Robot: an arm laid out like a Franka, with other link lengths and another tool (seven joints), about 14 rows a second.
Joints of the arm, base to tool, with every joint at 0 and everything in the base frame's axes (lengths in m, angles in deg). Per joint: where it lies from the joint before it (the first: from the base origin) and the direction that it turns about. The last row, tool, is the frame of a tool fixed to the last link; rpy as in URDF.
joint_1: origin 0 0 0.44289 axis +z
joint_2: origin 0 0 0 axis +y
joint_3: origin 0 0 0.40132 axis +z
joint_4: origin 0.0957 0 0 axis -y
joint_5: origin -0.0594 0 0.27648 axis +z
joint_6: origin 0 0 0 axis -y
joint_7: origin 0.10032 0 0 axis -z
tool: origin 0.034 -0.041 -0.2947 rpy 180 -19.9 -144.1
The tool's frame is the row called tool.
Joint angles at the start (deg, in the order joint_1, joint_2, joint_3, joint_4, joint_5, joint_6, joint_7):
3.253 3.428 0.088 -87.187 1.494 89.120 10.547
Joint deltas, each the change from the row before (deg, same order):
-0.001 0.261 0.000 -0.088 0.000 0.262 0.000
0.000 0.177 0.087 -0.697 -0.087 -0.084 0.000
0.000 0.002 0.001 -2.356 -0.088 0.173 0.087
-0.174 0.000 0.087 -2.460 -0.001 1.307 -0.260
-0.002 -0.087 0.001 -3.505 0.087 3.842 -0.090
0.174 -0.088 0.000 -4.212 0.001 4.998 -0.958
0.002 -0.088 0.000 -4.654 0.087 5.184 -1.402
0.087 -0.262 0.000 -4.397 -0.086 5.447 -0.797
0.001 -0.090 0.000 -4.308 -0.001 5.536 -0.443
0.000 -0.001 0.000 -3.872 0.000 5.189 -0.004
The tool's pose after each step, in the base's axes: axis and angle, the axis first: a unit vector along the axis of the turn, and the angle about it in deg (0 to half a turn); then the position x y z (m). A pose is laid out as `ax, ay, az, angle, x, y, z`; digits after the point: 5 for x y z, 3 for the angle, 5 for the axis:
0.25067, -0.96767, 0.02800, 159.464, 0.51818, -0.00864, 0.59277
0.25183, -0.96739, 0.02726, 158.511, 0.51524, -0.00849, 0.58628
0.25216, -0.96738, 0.02431, 156.346, 0.50551, -0.00957, 0.57076
0.25405, -0.96693, 0.02245, 155.229, 0.50094, -0.01057, 0.55670
0.25384, -0.96699, 0.02244, 155.662, 0.50370, -0.01015, 0.54072
0.26192, -0.96476, 0.02532, 156.575, 0.50845, -0.00823, 0.52204
0.27227, -0.96183, 0.02741, 157.276, 0.51038, -0.00745, 0.50080
0.27789, -0.96008, 0.03189, 158.579, 0.51300, -0.00699, 0.48378
0.27967, -0.95945, 0.03523, 159.874, 0.51491, -0.00719, 0.46643
0.27785, -0.95987, 0.03803, 161.141, 0.51613, -0.00767, 0.45108

